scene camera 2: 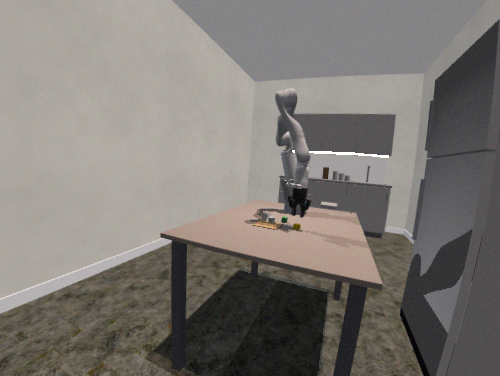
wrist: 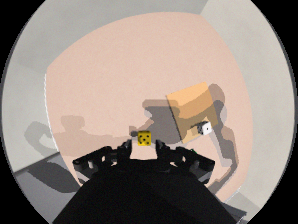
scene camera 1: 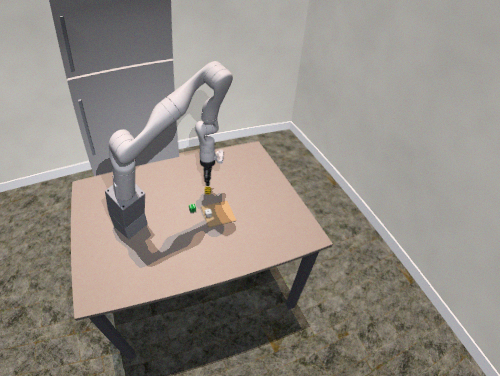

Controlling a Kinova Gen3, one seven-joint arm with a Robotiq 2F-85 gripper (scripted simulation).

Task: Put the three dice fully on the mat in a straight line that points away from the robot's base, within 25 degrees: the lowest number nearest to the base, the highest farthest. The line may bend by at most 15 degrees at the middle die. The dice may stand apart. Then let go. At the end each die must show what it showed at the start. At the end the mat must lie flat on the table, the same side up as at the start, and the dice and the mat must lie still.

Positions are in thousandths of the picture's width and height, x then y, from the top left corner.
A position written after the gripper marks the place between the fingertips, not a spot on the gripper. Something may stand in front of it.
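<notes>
Gripper (wrist: 482,645), mat (wrist: 639,475).
</notes>
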